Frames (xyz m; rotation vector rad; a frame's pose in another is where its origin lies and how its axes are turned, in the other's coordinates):
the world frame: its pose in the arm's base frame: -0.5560 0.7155 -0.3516 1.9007 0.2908 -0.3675
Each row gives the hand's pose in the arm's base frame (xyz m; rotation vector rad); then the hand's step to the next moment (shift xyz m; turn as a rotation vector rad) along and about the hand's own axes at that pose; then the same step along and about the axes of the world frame.
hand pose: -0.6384 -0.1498 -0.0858 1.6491 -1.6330 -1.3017
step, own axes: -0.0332 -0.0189 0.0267 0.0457 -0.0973 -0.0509
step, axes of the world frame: 0.0006 -0.0333 -0.0326 0.1051 -0.0185 0.0525
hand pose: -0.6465 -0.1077 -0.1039 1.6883 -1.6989 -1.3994
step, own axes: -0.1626 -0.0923 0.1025 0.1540 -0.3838 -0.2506
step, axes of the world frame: 0.0299 -0.1219 -0.1724 0.4449 -0.0299 0.1870
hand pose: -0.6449 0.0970 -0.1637 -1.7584 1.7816 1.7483
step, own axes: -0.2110 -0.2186 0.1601 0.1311 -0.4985 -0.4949
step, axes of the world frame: 0.1439 -0.0946 -0.2971 0.6503 0.1272 0.2674
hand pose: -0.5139 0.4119 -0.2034 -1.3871 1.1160 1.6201
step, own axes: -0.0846 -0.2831 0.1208 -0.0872 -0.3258 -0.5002
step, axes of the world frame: 0.1992 0.0483 -0.2447 0.4434 0.3135 0.2627
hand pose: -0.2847 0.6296 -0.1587 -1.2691 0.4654 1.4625
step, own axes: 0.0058 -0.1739 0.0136 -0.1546 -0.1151 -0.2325
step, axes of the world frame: 0.1152 0.0809 -0.1032 0.1240 0.2243 0.1597
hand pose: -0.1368 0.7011 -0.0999 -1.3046 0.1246 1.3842
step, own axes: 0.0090 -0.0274 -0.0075 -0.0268 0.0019 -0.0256
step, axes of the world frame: 0.0230 0.0128 -0.0139 0.0013 0.0221 0.0298
